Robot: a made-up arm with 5 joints.
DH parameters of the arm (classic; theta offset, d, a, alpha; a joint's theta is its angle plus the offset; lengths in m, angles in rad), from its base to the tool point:
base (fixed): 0 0.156 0 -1.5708
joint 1: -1.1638 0 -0.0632 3.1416
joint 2: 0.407 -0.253 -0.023 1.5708
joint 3: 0.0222 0 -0.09 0
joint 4: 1.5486 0.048 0 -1.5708
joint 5: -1.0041 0 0.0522 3.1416
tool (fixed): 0.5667 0.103 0 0
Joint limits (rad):
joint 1: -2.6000..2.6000
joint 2: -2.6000..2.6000
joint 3: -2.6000..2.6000
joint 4: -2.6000..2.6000
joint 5: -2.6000..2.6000
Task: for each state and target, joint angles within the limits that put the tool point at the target. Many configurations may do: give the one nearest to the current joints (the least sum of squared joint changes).
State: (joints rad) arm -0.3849 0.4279 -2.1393 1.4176 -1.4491
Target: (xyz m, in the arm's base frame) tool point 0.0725 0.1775 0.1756
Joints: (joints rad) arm -0.0980 -0.1150 -1.5697 1.7226 -1.1911
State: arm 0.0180 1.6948 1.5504 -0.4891 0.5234
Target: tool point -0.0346 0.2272 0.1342
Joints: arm -0.3207 1.8381 1.6924 -0.6902 0.9577
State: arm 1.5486 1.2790 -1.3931 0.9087 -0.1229
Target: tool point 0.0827 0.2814 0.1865
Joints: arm 2.0144 1.1735 -2.3237 0.9827 -0.1446
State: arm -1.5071 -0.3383 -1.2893 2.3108 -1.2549
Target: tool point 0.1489 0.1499 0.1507
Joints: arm -0.9702 -1.3024 -1.5997 1.9722 -1.0921
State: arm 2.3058 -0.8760 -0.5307 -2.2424 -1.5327
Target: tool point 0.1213 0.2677 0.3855
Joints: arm 2.5549 -1.5938 -0.4979 -1.6987 -1.6898
